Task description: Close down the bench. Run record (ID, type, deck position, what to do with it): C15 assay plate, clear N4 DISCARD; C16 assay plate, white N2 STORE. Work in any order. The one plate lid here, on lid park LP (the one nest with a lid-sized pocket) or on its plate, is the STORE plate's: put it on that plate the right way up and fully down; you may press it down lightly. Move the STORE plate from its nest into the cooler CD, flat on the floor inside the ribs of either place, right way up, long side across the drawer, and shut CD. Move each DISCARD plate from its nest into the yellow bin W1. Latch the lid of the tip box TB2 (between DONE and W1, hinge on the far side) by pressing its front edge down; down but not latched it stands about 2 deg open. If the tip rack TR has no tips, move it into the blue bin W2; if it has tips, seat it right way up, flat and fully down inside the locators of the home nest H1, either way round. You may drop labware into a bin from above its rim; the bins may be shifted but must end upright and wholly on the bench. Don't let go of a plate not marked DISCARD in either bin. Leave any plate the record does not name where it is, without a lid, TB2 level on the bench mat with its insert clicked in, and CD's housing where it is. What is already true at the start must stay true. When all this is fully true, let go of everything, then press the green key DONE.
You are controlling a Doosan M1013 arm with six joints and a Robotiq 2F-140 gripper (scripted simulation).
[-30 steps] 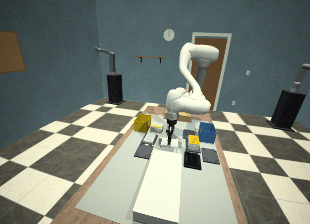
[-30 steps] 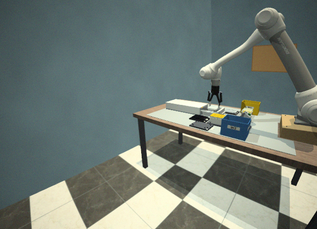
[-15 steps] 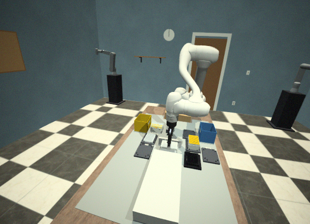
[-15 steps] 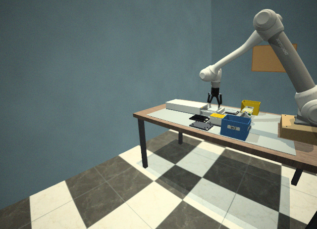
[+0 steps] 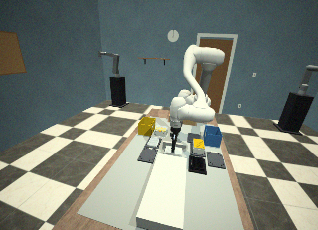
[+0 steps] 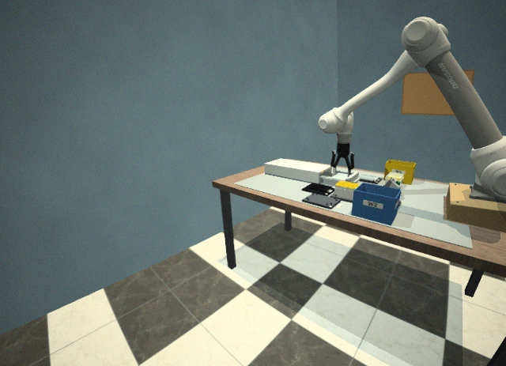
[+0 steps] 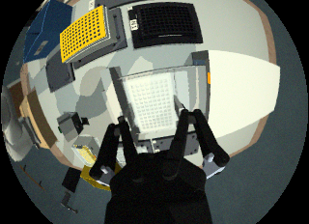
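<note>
Right now my hand is 30 mm short of the cooler drawer and 40 mm above it. The rest, counted from my hand: clear plate lid: 10 mm below; then black plate: 40 mm ahead, 190 mm to the left, 40 mm below; then white plate: 20 mm below.
</note>
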